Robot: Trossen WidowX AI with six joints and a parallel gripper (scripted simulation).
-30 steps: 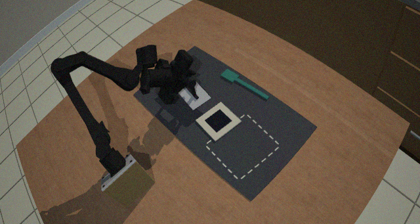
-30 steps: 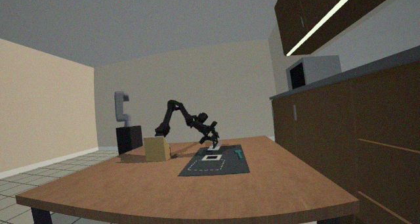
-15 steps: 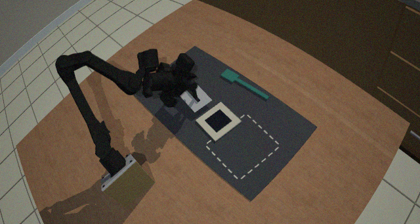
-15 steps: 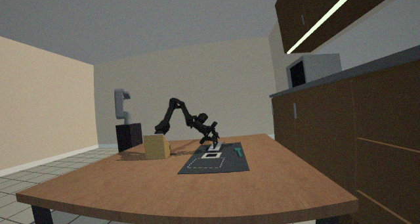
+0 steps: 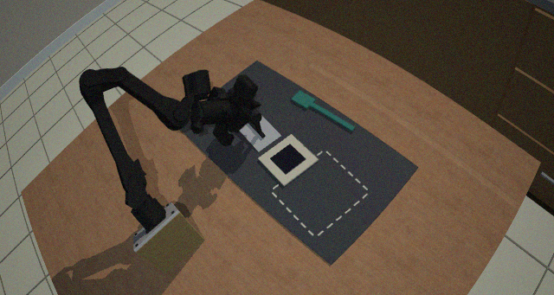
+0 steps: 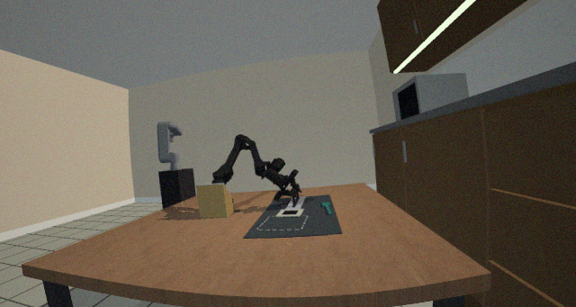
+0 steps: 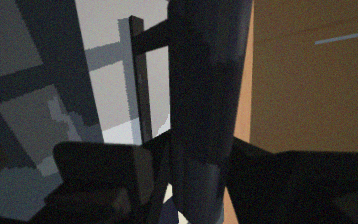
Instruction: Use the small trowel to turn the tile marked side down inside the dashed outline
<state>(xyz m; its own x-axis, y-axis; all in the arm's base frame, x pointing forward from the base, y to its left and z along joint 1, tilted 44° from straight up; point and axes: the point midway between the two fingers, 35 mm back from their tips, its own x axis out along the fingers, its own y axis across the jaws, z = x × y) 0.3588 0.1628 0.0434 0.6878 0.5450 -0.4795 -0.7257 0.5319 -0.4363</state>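
The dark mat lies 10 mm ahead of my gripper tip, 110 mm to the right of it and 80 mm below it. Round my gripper tip: tile (20 mm behind, 150 mm to the right, 50 mm below); trowel (30 mm behind, 10 mm below); teal flat tool (140 mm ahead, 70 mm to the right, 50 mm below).
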